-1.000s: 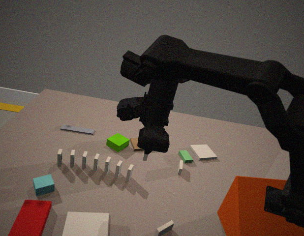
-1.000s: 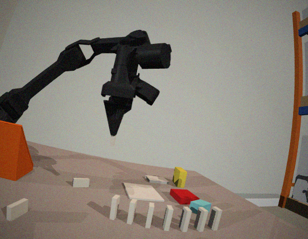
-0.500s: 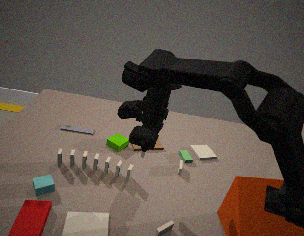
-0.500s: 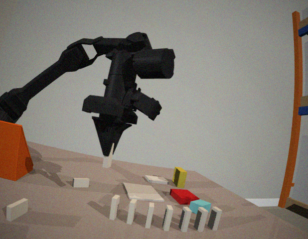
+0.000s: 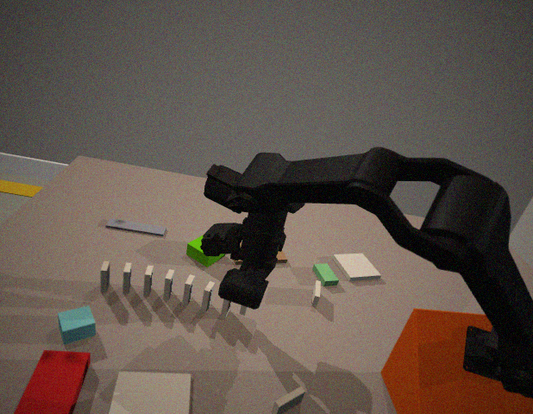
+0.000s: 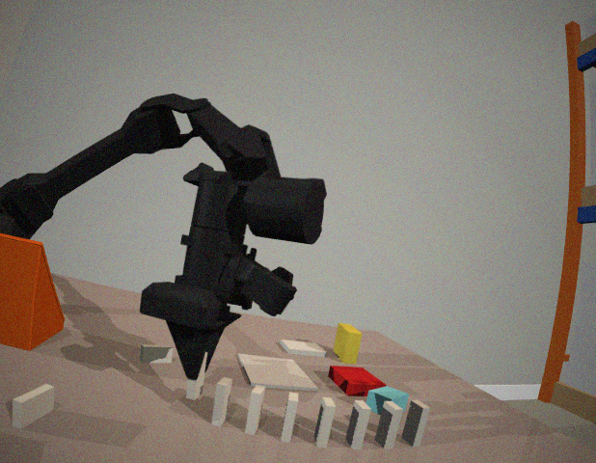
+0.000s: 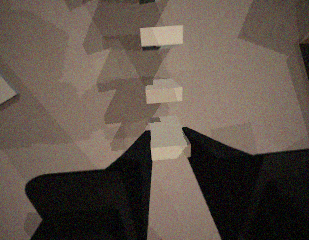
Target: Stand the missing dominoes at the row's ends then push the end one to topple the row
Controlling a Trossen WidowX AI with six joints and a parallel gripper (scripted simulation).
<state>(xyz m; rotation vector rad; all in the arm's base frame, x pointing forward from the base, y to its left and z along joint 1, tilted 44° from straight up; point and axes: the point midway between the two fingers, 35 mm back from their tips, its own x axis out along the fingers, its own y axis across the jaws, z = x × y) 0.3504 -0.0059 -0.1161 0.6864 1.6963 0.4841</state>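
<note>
Right now my gripper tip is 17 cm to the left of the light green piece, 16 cm past it and 4 cm above it. Also, from my gripper tip: brown plate (20 cm to the right, 4 cm below, 1 cm behind); green block (16 cm to the right, 10 cm ahead, 3 cm below); white sheet (21 cm to the left, 10 cm ahead, 4 cm below).
</note>
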